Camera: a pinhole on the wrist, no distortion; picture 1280 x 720 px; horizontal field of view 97.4 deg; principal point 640.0 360.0 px. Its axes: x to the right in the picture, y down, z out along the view. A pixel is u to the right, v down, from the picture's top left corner.
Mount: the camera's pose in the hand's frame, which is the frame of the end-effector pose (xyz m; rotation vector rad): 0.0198 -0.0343 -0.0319 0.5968 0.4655 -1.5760
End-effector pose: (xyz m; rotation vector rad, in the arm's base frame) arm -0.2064 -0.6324 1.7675 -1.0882 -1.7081 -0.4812
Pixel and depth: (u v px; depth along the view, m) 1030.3 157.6 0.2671
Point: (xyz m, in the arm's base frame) -0.5088 -0.8116 1.7046
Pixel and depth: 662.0 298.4 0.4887
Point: -0.6698 -0.5998 1.6164
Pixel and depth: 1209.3 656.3 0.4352
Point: -0.8075 -0.8612 2.0327
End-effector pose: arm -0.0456 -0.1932 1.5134 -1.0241 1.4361 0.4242
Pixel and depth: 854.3 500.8 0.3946
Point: 0.3951 -0.2888 1.5421
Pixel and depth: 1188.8 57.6 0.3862
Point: 0.3592 -0.3909 1.9077
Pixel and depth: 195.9 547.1 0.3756
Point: 0.2828 0.0950 1.3397
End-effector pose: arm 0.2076 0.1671 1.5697 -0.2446 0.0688 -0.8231
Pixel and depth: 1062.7 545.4 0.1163
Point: 0.1100 0.0205 1.6203
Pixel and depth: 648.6 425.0 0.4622
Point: 0.0392 -0.0066 1.9675
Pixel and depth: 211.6 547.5 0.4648
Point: 0.3477 0.1301 2.1318
